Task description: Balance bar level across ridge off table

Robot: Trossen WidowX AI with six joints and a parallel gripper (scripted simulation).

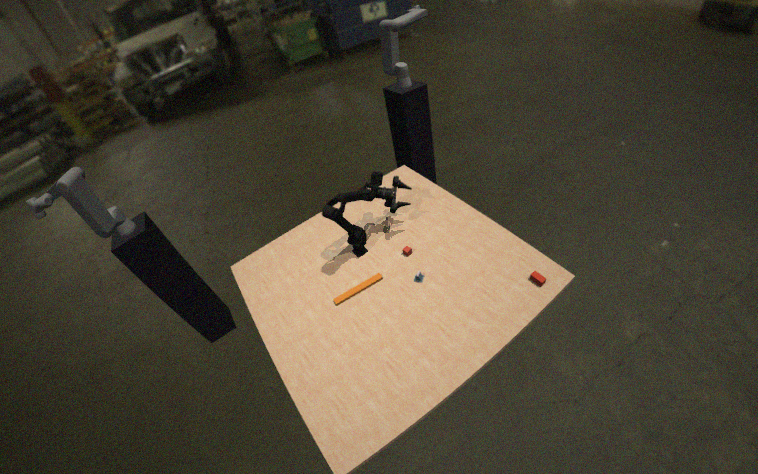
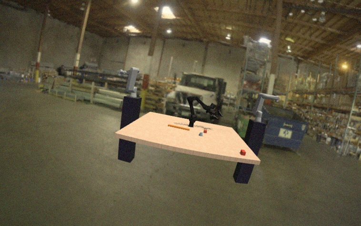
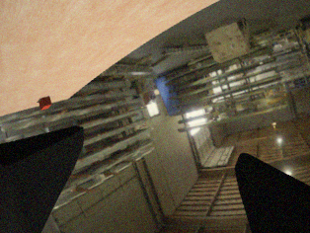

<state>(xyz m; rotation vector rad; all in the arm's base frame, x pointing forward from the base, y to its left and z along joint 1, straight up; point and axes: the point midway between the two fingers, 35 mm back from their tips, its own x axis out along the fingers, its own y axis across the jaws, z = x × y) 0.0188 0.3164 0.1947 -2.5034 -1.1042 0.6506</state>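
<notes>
Right now my gripper tip is 170 mm short of the orange bar, 480 mm to the left of it and 180 mm above it. Round my gripper tip: red block (700 mm ahead, 160 mm to the left, 170 mm below); then red cube (150 mm ahead, 170 mm to the right, 170 mm below).
</notes>
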